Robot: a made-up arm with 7 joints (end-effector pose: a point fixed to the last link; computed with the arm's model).
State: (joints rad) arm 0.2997 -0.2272 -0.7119 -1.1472 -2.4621 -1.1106 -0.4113
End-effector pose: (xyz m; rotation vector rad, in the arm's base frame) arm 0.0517 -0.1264 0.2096 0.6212 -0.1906 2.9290
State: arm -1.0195 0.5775 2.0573 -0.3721 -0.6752 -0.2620 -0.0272
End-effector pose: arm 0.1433 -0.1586 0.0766 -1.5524 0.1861 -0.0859
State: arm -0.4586 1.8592 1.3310 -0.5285 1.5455 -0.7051 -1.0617
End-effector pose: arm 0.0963 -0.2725 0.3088 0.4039 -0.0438 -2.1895
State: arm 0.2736 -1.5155 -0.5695 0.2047 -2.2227 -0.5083 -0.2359
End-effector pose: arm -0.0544 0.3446 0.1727 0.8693 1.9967 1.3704
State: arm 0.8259 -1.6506 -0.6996 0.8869 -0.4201 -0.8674 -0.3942
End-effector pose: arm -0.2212 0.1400 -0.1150 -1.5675 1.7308 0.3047
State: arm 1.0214 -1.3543 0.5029 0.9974 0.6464 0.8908 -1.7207
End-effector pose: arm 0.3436 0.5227 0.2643 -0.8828 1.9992 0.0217
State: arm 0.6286 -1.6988 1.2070 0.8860 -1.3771 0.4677 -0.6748
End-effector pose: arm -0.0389 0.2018 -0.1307 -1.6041 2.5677 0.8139
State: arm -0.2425 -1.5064 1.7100 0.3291 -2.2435 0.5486 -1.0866
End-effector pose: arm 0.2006 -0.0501 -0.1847 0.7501 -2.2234 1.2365
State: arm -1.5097 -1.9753 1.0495 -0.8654 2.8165 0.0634 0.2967
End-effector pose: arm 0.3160 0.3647 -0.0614 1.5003 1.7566 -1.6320
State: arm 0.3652 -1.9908 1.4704 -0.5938 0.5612 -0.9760 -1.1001
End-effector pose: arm 0.1419 -0.1393 -0.1071 1.8321 1.2039 -1.6446
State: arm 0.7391 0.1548 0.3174 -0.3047 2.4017 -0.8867 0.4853
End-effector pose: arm 0.3354 -0.2426 0.3900 -2.4733 -0.6615 -0.8182
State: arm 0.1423 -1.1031 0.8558 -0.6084 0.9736 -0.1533 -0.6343
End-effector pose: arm 0.1198 0.2401 -0.0706 -1.8773 0.1590 1.0231
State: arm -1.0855 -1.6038 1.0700 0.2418 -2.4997 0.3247 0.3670
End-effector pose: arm 0.0298 0.1207 -0.1275 -0.2869 1.5885 -0.4182
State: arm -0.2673 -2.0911 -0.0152 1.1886 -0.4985 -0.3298 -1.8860
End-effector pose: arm 0.3611 0.2484 -0.3197 -1.2808 1.5859 -1.5132
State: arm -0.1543 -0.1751 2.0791 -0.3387 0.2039 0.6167 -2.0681
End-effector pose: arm 0.3500 0.4868 -0.0361 -1.8554 1.7256 -1.2130
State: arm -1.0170 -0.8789 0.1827 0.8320 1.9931 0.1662 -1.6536
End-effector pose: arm 0.1006 0.5475 0.2510 0.6394 -1.0832 -1.7213
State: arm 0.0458 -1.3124 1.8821 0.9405 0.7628 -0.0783 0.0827
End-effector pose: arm 0.2718 0.3248 -0.0259 -1.4933 -1.6311 1.3967
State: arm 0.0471 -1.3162 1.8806 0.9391 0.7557 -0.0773 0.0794
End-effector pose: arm 0.2710 0.3231 -0.0284 -1.4971 -1.6172 1.4018
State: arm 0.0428 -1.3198 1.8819 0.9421 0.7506 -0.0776 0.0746
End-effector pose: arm 0.2706 0.3220 -0.0294 -1.5032 -1.6135 1.3994
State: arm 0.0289 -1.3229 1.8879 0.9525 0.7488 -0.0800 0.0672
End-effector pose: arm 0.2705 0.3219 -0.0279 -1.5134 -1.6267 1.3838
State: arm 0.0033 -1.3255 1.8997 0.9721 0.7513 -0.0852 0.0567
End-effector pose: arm 0.2709 0.3229 -0.0233 -1.5277 -1.6613 1.3521
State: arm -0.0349 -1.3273 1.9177 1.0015 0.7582 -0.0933 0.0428
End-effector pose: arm 0.2715 0.3252 -0.0156 -1.5450 -1.7181 1.3024
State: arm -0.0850 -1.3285 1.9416 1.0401 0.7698 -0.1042 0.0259
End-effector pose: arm 0.2717 0.3284 -0.0050 -1.5624 -1.7962 1.2357
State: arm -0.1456 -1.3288 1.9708 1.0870 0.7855 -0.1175 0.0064
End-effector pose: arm 0.2709 0.3323 0.0079 -1.5765 -1.8927 1.1535
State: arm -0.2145 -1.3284 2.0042 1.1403 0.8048 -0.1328 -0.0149
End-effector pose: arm 0.2687 0.3364 0.0224 -1.5839 -2.0033 1.0590
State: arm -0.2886 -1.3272 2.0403 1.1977 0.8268 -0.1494 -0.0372
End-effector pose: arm 0.2646 0.3405 0.0374 -1.5816 -2.1225 0.9567
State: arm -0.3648 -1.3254 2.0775 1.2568 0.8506 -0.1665 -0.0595
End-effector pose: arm 0.2587 0.3441 0.0521 -1.5679 -2.2444 0.8518
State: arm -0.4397 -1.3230 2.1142 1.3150 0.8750 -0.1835 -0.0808
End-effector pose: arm 0.2514 0.3472 0.0656 -1.5431 -2.3635 0.7494
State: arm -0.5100 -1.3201 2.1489 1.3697 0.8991 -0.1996 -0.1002
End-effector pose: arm 0.2432 0.3495 0.0774 -1.5091 -2.4745 0.6546
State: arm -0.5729 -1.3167 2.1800 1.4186 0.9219 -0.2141 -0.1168
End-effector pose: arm 0.2348 0.3511 0.0873 -1.4696 -2.5734 0.5711
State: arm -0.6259 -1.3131 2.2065 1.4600 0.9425 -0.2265 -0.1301
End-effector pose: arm 0.2268 0.3522 0.0952 -1.4287 -2.6571 0.5018
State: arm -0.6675 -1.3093 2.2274 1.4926 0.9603 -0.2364 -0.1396
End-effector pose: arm 0.2199 0.3529 0.1014 -1.3910 -2.7240 0.4474
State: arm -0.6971 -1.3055 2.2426 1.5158 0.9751 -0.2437 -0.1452
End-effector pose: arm 0.2142 0.3534 0.1061 -1.3595 -2.7743 0.4082
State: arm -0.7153 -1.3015 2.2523 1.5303 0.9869 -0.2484 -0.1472
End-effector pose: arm 0.2099 0.3537 0.1098 -1.3359 -2.8093 0.3822
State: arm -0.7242 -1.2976 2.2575 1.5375 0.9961 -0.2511 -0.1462
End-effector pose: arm 0.2069 0.3540 0.1127 1.3163 2.8240 -0.3660
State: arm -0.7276 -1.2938 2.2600 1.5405 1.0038 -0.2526 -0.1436
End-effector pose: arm 0.2046 0.3543 0.1150 1.2983 2.8246 -0.3551
